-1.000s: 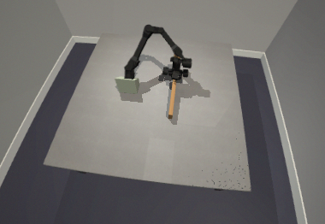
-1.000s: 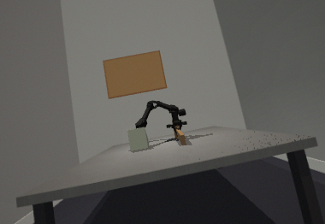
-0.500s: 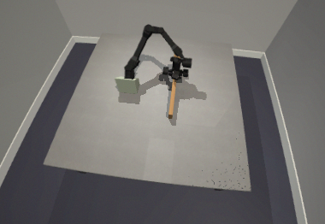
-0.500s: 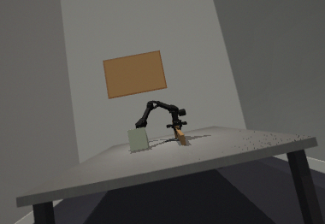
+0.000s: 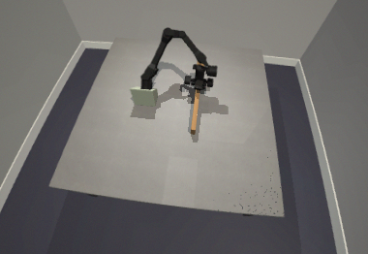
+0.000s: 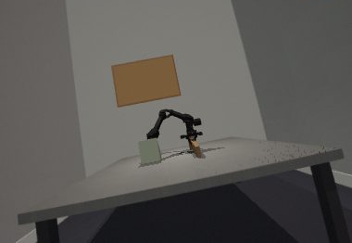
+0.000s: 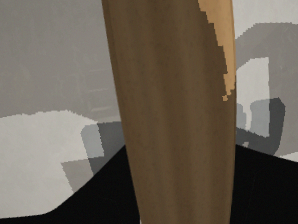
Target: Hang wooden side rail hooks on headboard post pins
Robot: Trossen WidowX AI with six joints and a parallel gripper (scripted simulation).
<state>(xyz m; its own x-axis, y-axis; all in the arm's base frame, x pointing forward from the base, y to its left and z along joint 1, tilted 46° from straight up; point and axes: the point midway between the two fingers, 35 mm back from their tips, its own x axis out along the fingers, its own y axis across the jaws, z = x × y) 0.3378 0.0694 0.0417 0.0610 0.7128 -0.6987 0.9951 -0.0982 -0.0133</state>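
The wooden headboard post is 12 cm to the left of my gripper tip, 4 cm above it and 1 cm ahead of it.
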